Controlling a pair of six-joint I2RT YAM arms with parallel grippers.
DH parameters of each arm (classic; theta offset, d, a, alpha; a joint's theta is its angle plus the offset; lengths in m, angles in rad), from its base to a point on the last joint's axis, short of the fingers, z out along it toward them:
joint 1: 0 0.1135 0.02 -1.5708
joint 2: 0 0 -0.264 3.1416
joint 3: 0.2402 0 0.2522 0
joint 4: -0.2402 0 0.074 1.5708
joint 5: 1.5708 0 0 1.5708
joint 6: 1.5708 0.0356 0 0
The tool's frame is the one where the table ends.
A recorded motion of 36 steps. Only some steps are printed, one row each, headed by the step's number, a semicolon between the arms.
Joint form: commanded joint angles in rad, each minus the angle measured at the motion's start. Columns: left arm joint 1, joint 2, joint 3, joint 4, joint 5, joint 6; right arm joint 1, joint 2, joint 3, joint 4, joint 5, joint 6.
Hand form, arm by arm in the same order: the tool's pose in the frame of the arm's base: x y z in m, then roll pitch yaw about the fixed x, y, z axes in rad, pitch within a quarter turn. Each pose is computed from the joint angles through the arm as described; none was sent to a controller.
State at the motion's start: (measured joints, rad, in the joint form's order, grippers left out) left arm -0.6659 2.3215 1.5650 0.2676 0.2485 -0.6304; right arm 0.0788 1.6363 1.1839 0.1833 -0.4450 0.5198
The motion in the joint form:
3: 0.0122 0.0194 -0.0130 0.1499 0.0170 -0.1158; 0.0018 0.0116 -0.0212 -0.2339 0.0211 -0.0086
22: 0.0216 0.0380 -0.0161 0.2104 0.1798 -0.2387; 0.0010 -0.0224 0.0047 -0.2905 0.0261 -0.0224
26: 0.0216 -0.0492 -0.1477 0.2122 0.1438 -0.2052; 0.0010 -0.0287 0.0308 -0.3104 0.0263 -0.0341
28: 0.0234 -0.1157 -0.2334 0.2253 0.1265 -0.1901; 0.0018 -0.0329 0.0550 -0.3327 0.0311 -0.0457
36: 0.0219 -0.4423 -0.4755 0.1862 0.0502 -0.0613; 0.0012 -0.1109 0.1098 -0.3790 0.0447 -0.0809
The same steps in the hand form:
3: 0.4071 -0.3236 0.1321 -2.0332 0.6682 -2.8080; 0.3741 0.0449 0.2612 2.2274 0.7039 2.5973
22: 0.4070 -0.3242 0.1286 -1.9225 0.5312 -2.8489; 0.3687 0.0440 0.2768 2.2349 0.7190 2.6035
26: 0.3883 -0.3087 0.1305 -1.9785 0.5470 -2.8545; 0.3691 0.0440 0.2860 2.2317 0.7385 2.6066
28: 0.3758 -0.2976 0.1368 -1.9925 0.5624 -2.8492; 0.3693 0.0442 0.2937 2.2362 0.7540 2.6116
36: 0.3273 -0.2589 0.1977 -2.0064 0.7278 -2.8303; 0.3551 0.0424 0.3351 2.1924 0.8559 2.5818

